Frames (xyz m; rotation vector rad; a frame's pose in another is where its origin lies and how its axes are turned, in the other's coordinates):
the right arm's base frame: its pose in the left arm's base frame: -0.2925 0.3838 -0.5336 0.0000 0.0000 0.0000
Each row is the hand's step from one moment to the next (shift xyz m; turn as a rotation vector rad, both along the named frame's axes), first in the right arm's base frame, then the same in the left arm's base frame.
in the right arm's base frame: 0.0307 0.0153 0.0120 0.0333 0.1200 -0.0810
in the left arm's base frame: 0.0307 0.0153 0.0120 0.0333 0.1200 -0.0810
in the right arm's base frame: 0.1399 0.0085 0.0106 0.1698 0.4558 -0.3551
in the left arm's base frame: 0.1399 0.0085 0.0106 0.1698 0.4558 -0.3551
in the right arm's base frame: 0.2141 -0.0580 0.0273 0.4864 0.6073 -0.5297
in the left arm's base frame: 0.2141 -0.0580 0.0273 0.4864 0.6073 -0.5297
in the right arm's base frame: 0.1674 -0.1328 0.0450 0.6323 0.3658 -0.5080
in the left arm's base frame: 0.1674 -0.1328 0.0450 0.6323 0.3658 -0.5080
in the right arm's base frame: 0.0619 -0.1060 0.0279 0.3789 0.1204 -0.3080
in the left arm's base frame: 0.0619 -0.1060 0.0279 0.3789 0.1204 -0.3080
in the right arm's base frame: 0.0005 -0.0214 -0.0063 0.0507 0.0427 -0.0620
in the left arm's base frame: 0.0005 -0.0214 -0.0063 0.0507 0.0427 -0.0620
